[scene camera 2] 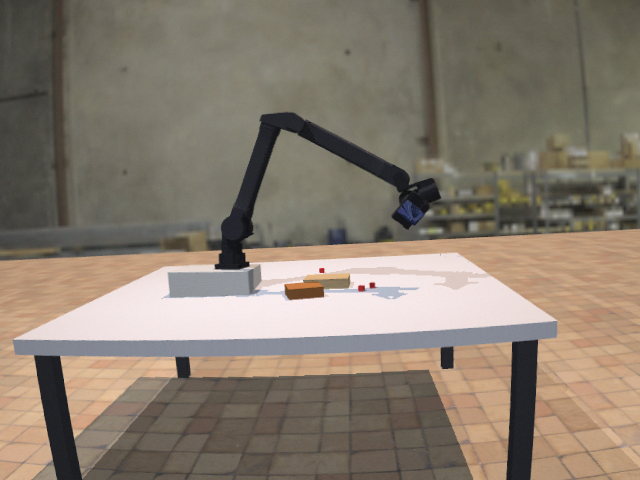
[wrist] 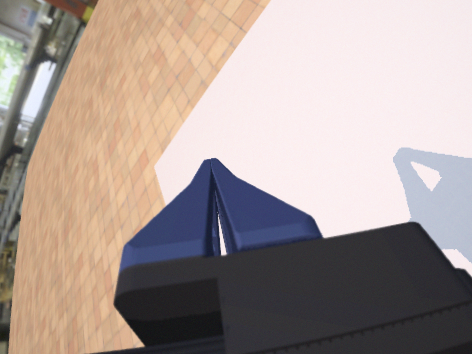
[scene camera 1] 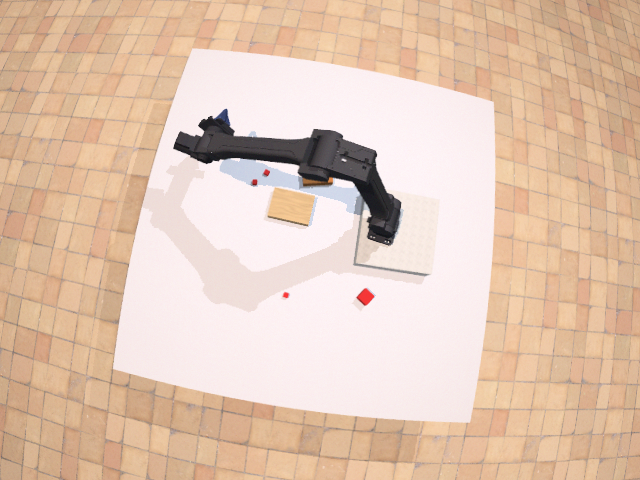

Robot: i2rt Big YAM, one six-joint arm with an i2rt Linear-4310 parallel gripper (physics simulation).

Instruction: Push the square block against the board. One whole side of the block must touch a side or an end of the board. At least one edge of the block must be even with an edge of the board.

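Pixels of known places: gripper, fingertip midpoint: [scene camera 2: 412, 221] [wrist: 211, 169] [scene camera 1: 225, 109]; arm's base, origin of the base link: [scene camera 2: 232, 267] [scene camera 1: 383, 225].
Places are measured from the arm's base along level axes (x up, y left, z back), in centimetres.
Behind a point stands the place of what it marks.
Note:
The square block [scene camera 1: 317, 182] {x -3.9, y -8.5, z -25.0 cm} [scene camera 2: 303, 291] {x -4.8, y -18.2, z -27.6 cm}, orange-brown, lies flat on the table, mostly hidden under the arm in scene camera 1. The board [scene camera 1: 291, 206] {x -3.9, y 2.3, z -30.8 cm} [scene camera 2: 330, 281] {x -4.7, y -2.9, z -32.8 cm}, a light wooden rectangle, lies close by, with a narrow strip of table between it and the block in scene camera 1. In scene camera 2 the block stands in front of the board's left part. My gripper [scene camera 1: 225, 110] {x 14.0, y -17.5, z -59.6 cm} [scene camera 2: 412, 212] {x 14.0, y -17.5, z -59.6 cm} [wrist: 211, 169] {x 14.0, y -17.5, z -59.6 cm} is shut and empty, its blue fingertips together. It hangs high above the table, well away from the block and board, toward the left in scene camera 1.
Two small red cubes [scene camera 1: 266, 172] {x -5.4, y -7.2, z -43.0 cm} [scene camera 1: 254, 182] {x -5.4, y -2.4, z -45.8 cm} lie left of the block. Another small red cube [scene camera 1: 285, 295] {x -5.4, y 30.9, z -23.8 cm} and a larger red cube [scene camera 1: 365, 296] {x -3.0, y 23.8, z 1.1 cm} lie lower down. The arm stands on a pale base slab [scene camera 1: 418, 242] {x 0.2, y 2.0, z 13.0 cm} [scene camera 2: 209, 284] {x -3.2, y -12.9, z 3.4 cm} at the right in scene camera 1.

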